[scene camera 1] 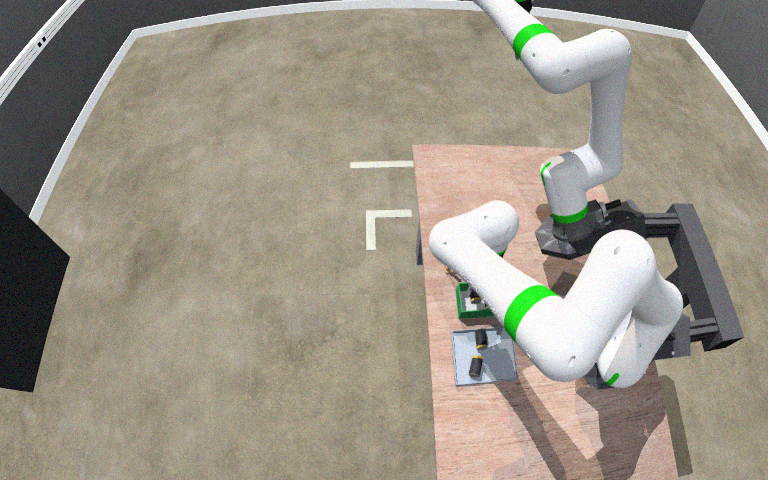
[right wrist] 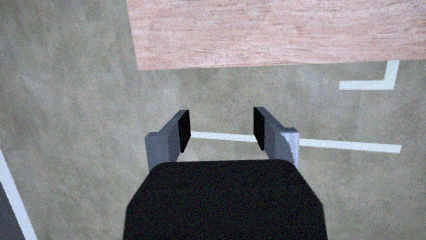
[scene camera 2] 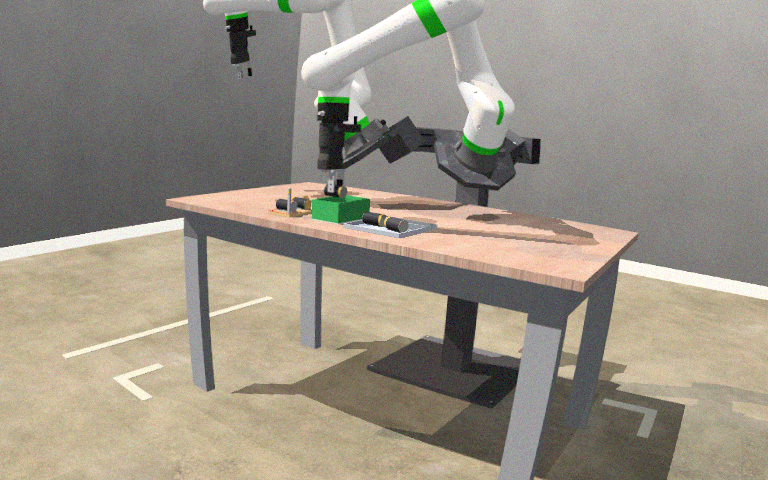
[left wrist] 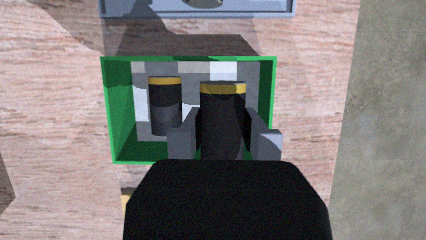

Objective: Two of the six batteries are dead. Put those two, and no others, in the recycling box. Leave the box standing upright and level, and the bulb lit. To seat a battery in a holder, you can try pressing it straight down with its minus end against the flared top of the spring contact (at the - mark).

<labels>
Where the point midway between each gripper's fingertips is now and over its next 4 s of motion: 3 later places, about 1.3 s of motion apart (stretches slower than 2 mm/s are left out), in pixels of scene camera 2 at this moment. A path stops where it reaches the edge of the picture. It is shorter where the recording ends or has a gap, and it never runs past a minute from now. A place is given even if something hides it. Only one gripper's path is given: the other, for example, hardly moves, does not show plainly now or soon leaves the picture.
My left gripper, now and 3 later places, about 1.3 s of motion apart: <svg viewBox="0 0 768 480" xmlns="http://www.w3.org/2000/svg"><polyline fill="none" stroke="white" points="335,191 334,213 335,182 376,180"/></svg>
</labels>
